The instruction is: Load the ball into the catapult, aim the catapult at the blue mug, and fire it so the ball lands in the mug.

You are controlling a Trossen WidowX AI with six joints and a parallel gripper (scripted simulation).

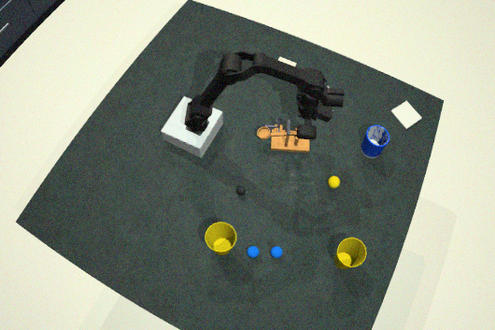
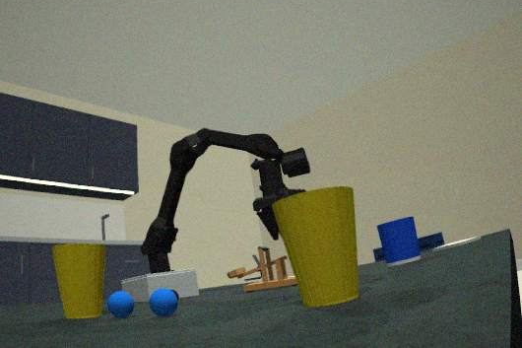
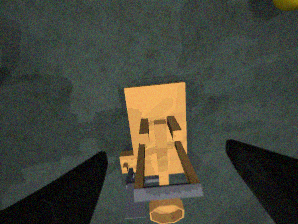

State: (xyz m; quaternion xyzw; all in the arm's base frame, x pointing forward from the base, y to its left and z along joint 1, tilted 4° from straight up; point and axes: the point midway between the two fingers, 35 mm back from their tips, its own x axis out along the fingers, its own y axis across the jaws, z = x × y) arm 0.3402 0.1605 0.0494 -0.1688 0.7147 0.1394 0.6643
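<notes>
Right now my gripper tip is 90 mm past the dark ball, 280 mm to the left of it and 100 mm above it. The rest, counted from my gripper tip: yellow ball 180 mm ahead, 90 mm to the right, 90 mm below; wooden catapult 70 mm behind, 20 mm to the right, 60 mm below; grey block 20 mm behind, 240 mm to the left, 90 mm below.
</notes>
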